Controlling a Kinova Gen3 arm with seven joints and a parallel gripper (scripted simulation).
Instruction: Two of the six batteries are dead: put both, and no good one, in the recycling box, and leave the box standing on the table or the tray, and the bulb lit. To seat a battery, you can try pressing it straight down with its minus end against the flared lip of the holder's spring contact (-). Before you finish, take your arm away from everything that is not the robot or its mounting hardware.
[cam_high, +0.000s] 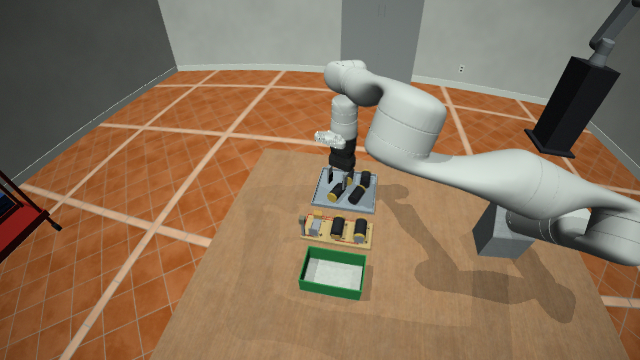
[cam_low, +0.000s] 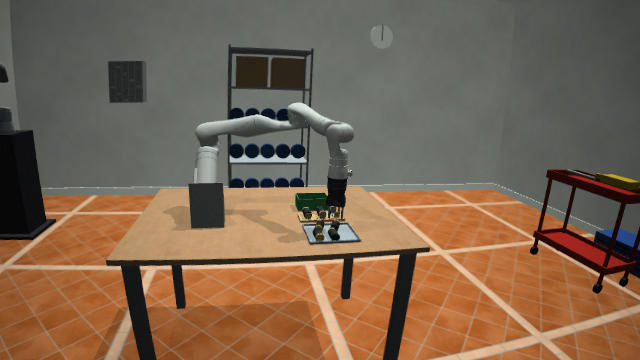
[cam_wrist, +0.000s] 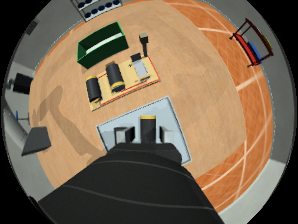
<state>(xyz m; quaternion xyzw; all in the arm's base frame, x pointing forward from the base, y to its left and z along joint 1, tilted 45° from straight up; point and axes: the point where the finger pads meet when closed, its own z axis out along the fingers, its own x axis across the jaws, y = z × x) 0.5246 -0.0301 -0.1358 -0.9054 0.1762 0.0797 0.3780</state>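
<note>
Now: hand 70 mm above the grey tray, 40 mm to the left of it and 30 mm past it. Round my hand: green recycling box 290 mm to the left, 60 mm below, 40 mm behind.
</note>
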